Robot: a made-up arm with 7 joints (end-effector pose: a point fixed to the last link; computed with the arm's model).
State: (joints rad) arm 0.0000 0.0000 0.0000 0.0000 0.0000 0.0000 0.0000
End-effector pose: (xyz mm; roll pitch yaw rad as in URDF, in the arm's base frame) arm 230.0 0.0 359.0 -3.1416 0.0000 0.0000
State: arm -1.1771 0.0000 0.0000 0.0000 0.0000 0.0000 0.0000
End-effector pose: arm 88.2 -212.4 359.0 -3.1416 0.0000 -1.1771
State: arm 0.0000 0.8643 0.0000 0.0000 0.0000 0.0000 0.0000
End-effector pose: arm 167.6 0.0 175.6 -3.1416 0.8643 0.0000
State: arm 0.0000 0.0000 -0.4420 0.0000 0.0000 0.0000 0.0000
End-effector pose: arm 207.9 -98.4 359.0 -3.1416 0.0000 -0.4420
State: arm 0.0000 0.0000 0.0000 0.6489 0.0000 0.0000 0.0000
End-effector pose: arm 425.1 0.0 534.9 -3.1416 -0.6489 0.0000
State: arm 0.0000 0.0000 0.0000 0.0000 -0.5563 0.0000 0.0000
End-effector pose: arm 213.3 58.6 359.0 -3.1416 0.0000 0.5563
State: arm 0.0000 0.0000 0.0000 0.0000 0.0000 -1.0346 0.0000
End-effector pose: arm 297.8 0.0 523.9 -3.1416 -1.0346 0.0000
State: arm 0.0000 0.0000 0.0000 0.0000 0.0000 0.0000 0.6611
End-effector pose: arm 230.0 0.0 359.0 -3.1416 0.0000 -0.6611
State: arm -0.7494 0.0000 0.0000 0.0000 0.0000 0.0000 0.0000
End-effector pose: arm 168.4 -156.7 359.0 -3.1416 0.0000 -0.7494
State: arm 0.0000 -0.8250 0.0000 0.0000 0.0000 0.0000 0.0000
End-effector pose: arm 138.4 0.0 520.2 -3.1416 -0.8250 0.0000
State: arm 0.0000 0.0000 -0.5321 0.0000 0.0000 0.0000 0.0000
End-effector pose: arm 198.2 -116.7 359.0 -3.1416 0.0000 -0.5321
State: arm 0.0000 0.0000 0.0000 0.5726 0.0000 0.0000 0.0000
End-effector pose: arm 408.6 0.0 508.2 -3.1416 -0.5726 0.0000
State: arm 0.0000 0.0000 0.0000 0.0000 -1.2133 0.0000 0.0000
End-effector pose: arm 157.8 104.0 359.0 -3.1416 0.0000 1.2133
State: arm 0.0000 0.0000 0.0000 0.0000 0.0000 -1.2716 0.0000
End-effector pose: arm 287.4 0.0 565.2 -3.1416 -1.2716 0.0000
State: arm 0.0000 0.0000 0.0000 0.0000 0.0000 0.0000 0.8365
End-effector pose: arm 230.0 0.0 359.0 -3.1416 0.0000 -0.8365
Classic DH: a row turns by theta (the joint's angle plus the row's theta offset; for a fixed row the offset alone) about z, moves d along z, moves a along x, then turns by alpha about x. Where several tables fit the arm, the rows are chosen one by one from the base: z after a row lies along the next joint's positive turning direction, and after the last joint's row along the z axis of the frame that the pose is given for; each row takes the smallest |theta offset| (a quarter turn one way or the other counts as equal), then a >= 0, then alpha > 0; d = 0 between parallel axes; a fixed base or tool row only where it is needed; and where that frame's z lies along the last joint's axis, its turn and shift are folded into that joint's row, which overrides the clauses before.
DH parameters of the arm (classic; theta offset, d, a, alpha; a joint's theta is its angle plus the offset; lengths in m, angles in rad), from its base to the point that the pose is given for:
joint 1: 0 0.335 0 -1.5708
joint 2: 0 0 0 1.5708
joint 3: 0 0.402 0.066 1.5708
joint 4: 0 0 0.053 1.5708
joint 5: 0 0.236 0 1.5708
joint 6: 0 0 0.111 -1.5708
joint 7: 0 0.142 0 0

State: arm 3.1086 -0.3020 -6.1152 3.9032 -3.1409 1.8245 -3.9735
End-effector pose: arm 429.0 36.9 698.4 -2.9833 0.2100 -2.1716
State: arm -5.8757 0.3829 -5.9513 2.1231 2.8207 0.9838 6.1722
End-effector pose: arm 471.7 348.5 866.6 -0.2517 0.3632 0.4603
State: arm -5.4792 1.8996 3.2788 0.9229 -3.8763 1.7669 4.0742
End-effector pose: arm 437.7 216.9 605.2 1.6177 0.3300 1.6273
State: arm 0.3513 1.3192 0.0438 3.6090 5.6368 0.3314 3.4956
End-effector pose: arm 597.0 246.8 715.3 -0.2648 1.1219 -0.1680
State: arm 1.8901 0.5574 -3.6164 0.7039 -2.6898 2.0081 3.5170
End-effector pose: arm -208.5 -177.5 785.6 -0.6292 0.2184 1.5903
